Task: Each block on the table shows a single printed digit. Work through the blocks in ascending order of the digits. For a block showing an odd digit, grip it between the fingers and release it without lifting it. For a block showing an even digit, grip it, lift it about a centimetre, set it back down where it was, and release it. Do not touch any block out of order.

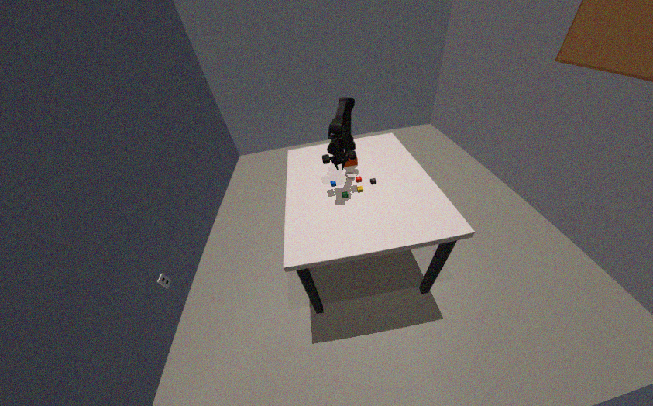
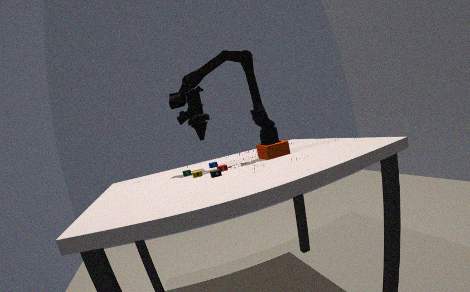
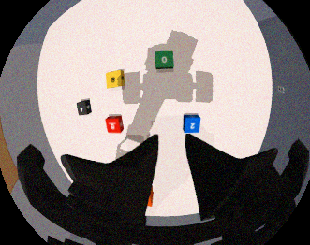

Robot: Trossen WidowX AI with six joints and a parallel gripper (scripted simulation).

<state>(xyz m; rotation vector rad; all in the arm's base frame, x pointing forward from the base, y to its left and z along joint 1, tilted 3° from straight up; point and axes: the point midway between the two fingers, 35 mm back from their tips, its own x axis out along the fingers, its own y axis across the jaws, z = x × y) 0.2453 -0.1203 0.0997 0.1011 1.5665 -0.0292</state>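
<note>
The black block lies 3 cm ahead of my gripper tip, 19 cm to the left of it and 12 cm below it. From my gripper tip the other things lie so: red block (2 cm behind, 12 cm to the left, 12 cm below); then blue block (4 cm behind, 5 cm to the right, 12 cm below); then green block (9 cm ahead, 12 cm below).
</note>
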